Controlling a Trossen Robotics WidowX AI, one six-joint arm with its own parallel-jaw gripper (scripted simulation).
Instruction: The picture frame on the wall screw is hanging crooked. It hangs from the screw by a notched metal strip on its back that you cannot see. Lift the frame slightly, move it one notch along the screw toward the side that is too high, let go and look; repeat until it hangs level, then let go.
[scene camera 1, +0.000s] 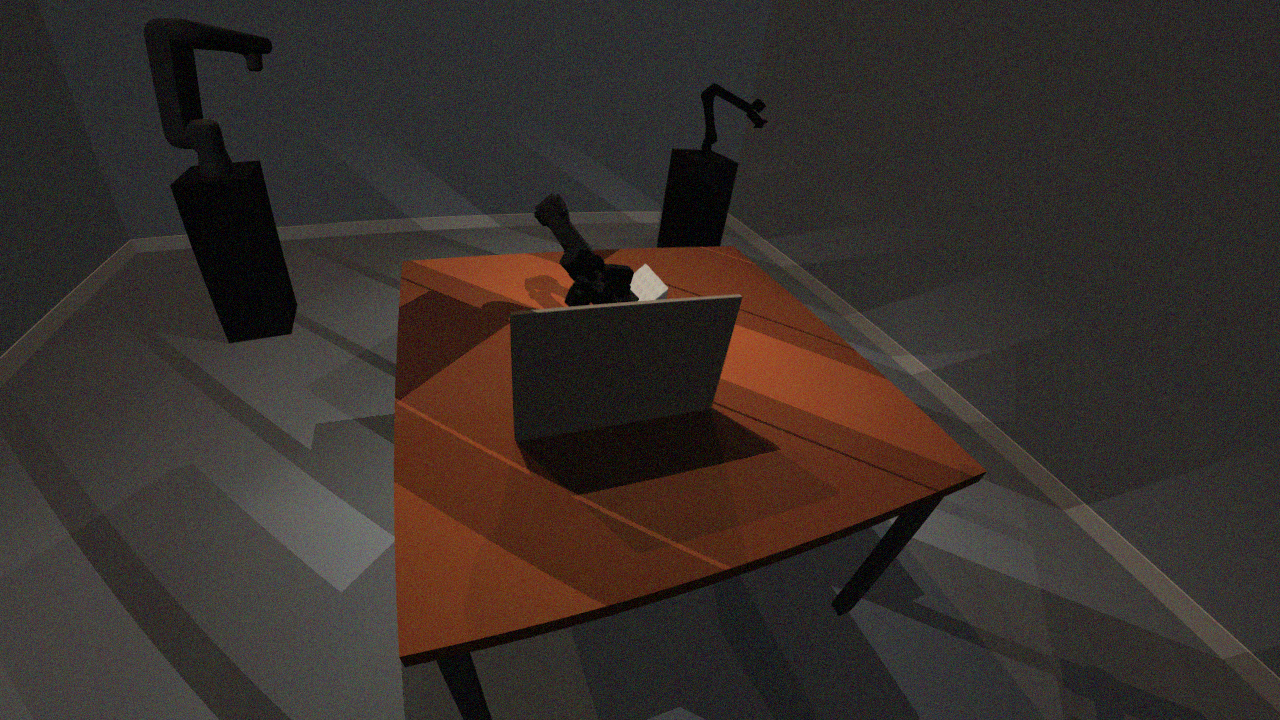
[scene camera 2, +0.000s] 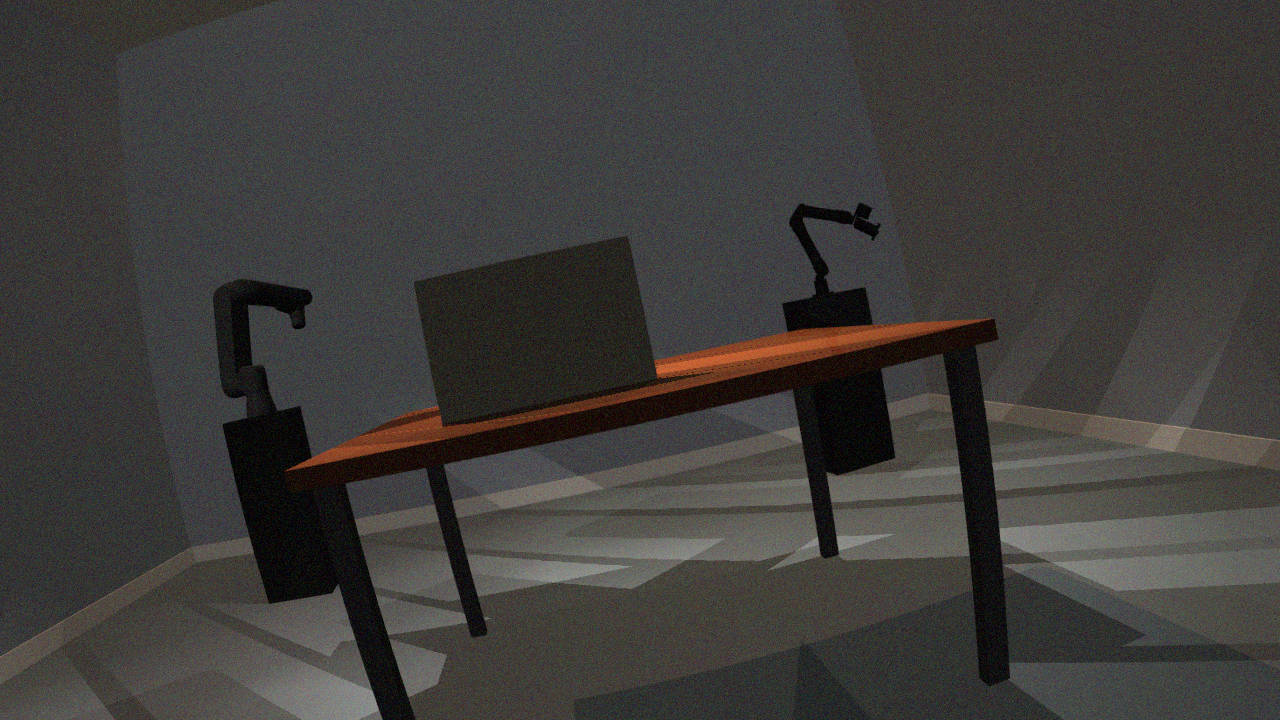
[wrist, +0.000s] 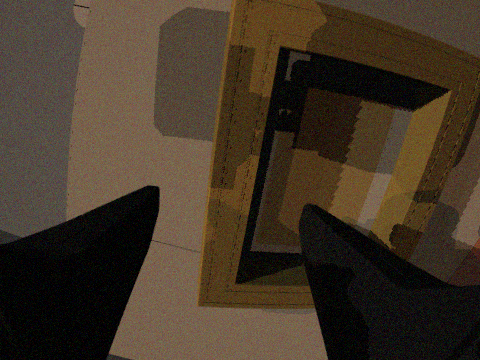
A gold picture frame shows in the wrist view (363, 118); in scene camera 1 it is hidden by a pale wall panel, in scene camera 2 it is hidden by a pale wall panel. One and the same spot on a pale wall panel: (scene camera 1: 574, 368) is (scene camera 2: 479, 331).
